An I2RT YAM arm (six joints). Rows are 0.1 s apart.
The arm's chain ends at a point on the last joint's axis. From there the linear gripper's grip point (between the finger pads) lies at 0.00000 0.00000 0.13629 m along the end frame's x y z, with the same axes.
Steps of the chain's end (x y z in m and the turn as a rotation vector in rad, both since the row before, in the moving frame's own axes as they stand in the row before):
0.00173, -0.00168, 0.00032, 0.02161, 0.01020, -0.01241
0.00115, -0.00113, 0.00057, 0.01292, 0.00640, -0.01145
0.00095, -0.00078, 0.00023, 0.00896, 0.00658, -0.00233
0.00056, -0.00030, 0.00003, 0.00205, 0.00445, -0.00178
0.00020, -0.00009, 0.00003, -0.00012, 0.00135, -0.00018
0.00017, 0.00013, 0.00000, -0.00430, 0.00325, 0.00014
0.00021, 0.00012, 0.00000, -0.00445, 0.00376, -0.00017
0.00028, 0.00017, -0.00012, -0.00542, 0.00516, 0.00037
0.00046, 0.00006, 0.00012, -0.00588, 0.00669, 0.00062
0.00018, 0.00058, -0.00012, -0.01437, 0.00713, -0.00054
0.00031, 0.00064, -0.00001, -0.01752, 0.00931, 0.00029
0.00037, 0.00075, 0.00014, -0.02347, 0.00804, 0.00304
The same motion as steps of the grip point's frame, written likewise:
0.00310, -0.00463, 0.00028, 0.02161, 0.01020, -0.01241
0.00201, -0.00290, 0.00056, 0.01292, 0.00640, -0.01145
0.00185, -0.00200, 0.00022, 0.00896, 0.00658, -0.00233
0.00117, -0.00058, 0.00003, 0.00205, 0.00445, -0.00178
0.00038, -0.00007, 0.00003, -0.00012, 0.00135, -0.00018
0.00061, 0.00072, 0.00000, -0.00430, 0.00325, 0.00014
0.00072, 0.00073, 0.00000, -0.00445, 0.00376, -0.00017
0.00098, 0.00091, -0.00012, -0.00542, 0.00516, 0.00037
0.00137, 0.00086, 0.00011, -0.00588, 0.00669, 0.00062
0.00115, 0.00254, -0.00014, -0.01437, 0.00713, -0.00054
0.00158, 0.00303, -0.00004, -0.01752, 0.00931, 0.00029
0.00146, 0.00395, 0.00010, -0.02347, 0.00804, 0.00304

